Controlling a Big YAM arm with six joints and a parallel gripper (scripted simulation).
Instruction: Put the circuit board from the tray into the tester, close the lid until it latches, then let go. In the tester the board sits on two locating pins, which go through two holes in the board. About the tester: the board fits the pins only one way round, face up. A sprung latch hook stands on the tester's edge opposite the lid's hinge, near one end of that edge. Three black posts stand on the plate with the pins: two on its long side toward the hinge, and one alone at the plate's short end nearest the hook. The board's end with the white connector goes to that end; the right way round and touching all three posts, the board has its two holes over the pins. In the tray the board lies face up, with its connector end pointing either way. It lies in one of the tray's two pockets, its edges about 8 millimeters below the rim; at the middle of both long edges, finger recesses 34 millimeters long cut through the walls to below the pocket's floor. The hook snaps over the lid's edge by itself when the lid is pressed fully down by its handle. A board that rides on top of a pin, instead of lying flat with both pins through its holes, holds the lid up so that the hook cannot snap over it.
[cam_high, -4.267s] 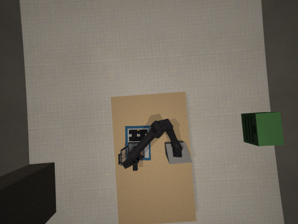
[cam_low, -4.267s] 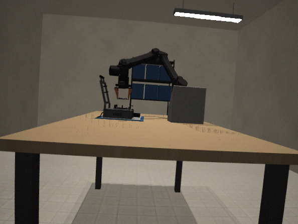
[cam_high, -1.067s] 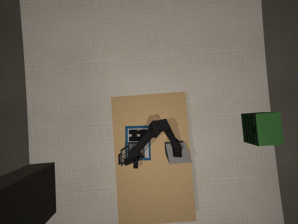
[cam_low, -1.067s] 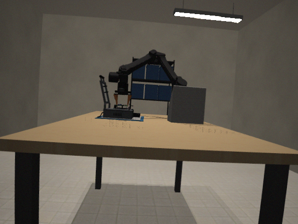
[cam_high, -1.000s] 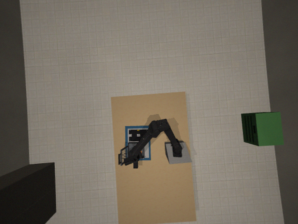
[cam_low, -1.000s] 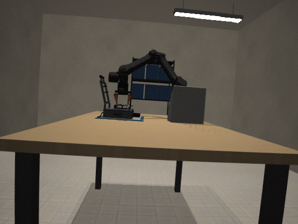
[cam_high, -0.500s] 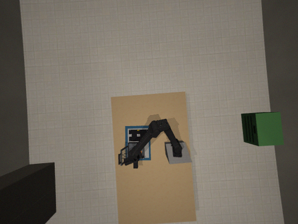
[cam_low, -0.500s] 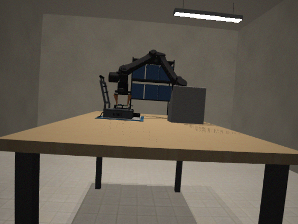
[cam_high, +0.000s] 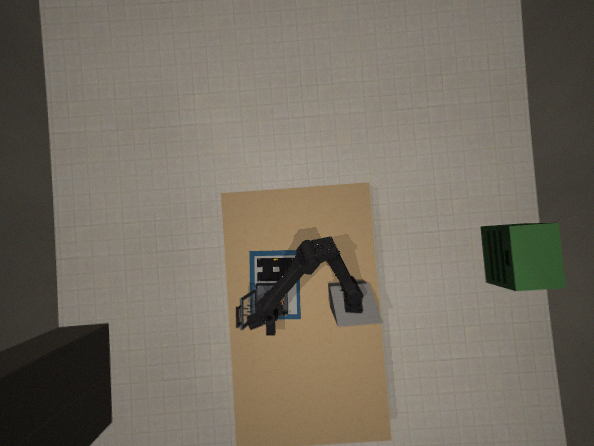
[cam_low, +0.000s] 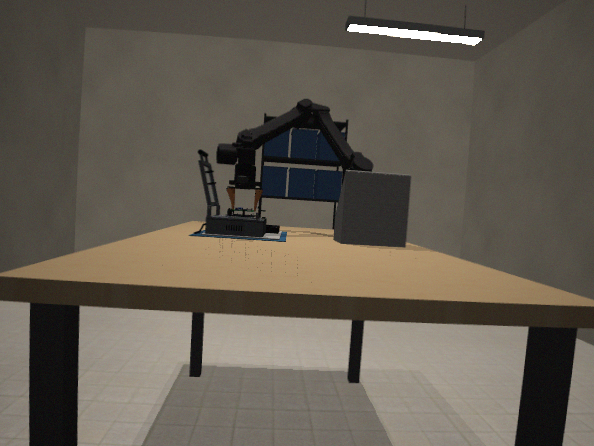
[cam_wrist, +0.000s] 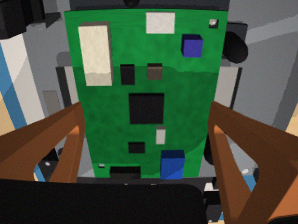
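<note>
My gripper is now right at the green circuit board. Also, from my hand: black latch hook 6 cm to the left, 6 cm behind; then dark pin plate 2 cm below, 1 cm to the left, 1 cm ahead; then tester lid 13 cm ahead, 9 cm above.
</note>
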